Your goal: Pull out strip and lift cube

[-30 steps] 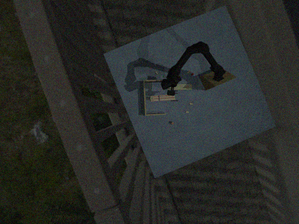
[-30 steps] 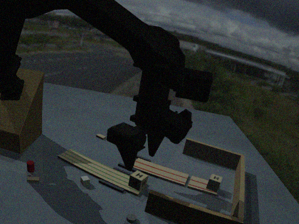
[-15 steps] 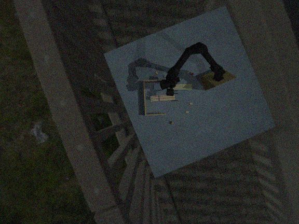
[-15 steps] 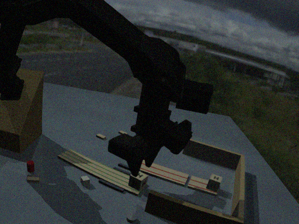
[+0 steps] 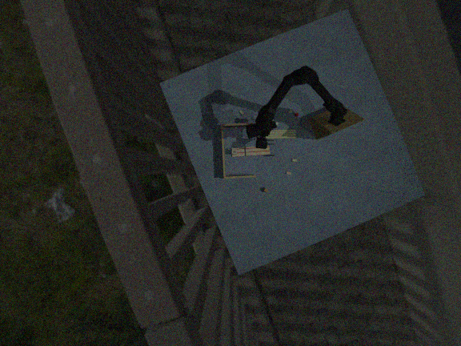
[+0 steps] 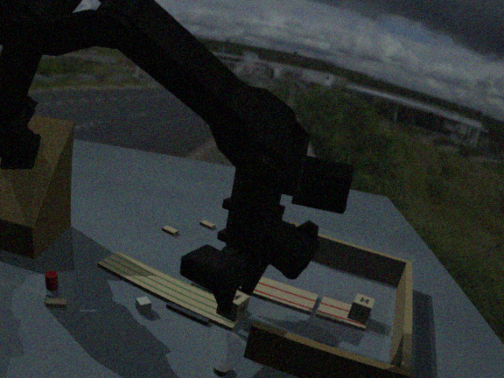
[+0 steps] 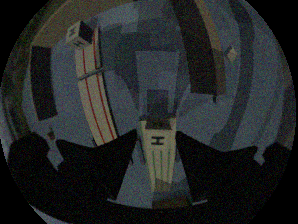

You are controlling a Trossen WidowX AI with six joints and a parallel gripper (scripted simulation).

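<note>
Now: the white cube 12 cm behind my gripper tip, 2 cm below it and 1 cm to the right of it. The rest, counted from my gripper tip: red cylinder (26 cm behind, 1 cm to the left, 1 cm below).
</note>
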